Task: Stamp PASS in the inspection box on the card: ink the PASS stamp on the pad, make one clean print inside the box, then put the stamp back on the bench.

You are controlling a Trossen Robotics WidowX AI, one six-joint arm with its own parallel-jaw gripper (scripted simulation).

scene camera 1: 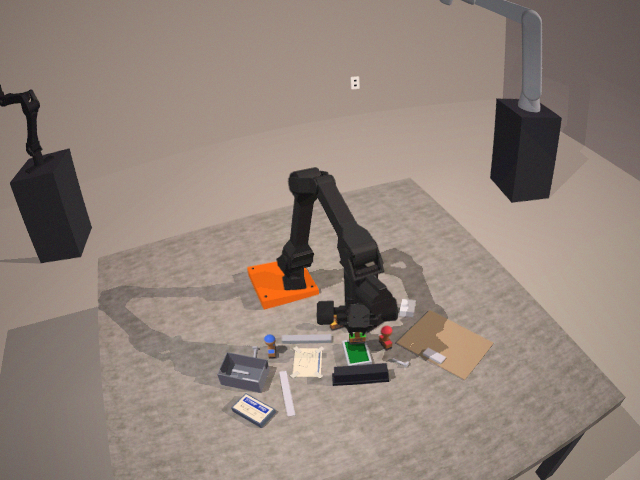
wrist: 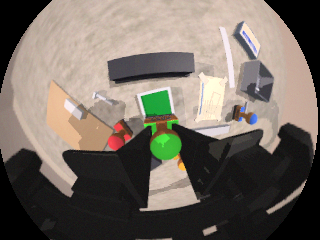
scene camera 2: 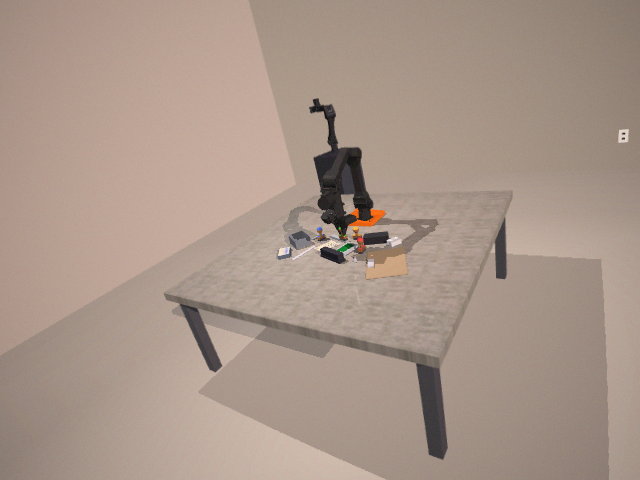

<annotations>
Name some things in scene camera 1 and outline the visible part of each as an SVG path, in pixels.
My gripper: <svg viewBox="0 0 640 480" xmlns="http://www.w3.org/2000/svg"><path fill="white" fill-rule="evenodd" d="M395 297L390 308L381 314L381 318L385 322L398 320L397 299ZM317 303L317 324L331 325L334 323L334 315L337 315L337 324L344 326L351 337L353 337L353 332L362 332L362 336L364 336L367 330L373 330L373 327L378 325L378 315L374 315L355 295L347 293L346 290L345 305L334 307L334 300L319 301Z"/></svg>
A grey bin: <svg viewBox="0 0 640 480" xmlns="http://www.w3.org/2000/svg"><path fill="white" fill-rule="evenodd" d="M227 352L217 373L220 384L261 393L269 374L268 361L266 359Z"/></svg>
A cardboard sheet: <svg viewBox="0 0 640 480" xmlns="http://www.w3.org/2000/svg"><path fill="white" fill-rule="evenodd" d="M397 341L398 345L405 347L405 349L410 350L414 354L416 353L420 357L422 356L422 358L463 380L467 379L468 375L494 344L492 341L484 339L482 336L432 311L428 311Z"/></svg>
A blue-and-white box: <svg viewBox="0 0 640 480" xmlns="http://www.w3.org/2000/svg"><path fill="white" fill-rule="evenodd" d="M245 393L240 400L233 404L231 409L247 421L262 428L275 415L276 409Z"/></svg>
</annotations>
